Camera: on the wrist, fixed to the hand. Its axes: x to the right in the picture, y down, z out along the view.
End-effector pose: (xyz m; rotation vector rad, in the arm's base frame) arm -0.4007 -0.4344 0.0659 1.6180 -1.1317 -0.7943
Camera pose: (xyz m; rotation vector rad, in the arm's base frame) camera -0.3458 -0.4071 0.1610 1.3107 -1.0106 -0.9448
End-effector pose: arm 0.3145 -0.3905 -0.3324 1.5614 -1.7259 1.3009
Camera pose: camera 0.2274 -0.3192 -0.3207 1.3922 -1.8971 0.9489
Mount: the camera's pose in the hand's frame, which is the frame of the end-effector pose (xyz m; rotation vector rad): -0.0044 0.0710 -0.0880 -0.3213 -0.0523 0.0395
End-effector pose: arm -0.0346 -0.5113 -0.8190 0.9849 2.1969 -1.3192
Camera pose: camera 0.0227 -0.4138 -0.8167 0.8544 2.2450 -0.9239
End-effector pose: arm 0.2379 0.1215 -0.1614 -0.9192 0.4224 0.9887
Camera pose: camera 0.1828 0.0636 -0.2415 -1.1737 0.2410 1.1345
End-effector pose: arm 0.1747 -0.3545 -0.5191 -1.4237 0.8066 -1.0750
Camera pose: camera 0.0980 -0.3925 -0.5931 -1.6889 0.9979 -0.9016
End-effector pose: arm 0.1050 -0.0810 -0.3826 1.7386 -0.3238 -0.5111
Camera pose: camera 0.1494 -0.0204 -0.2980 1.4073 -0.2949 -0.5487
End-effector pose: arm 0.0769 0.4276 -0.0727 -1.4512 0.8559 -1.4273
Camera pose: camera -0.0025 0.3951 -0.1465 -1.6910 1.1124 -1.2570
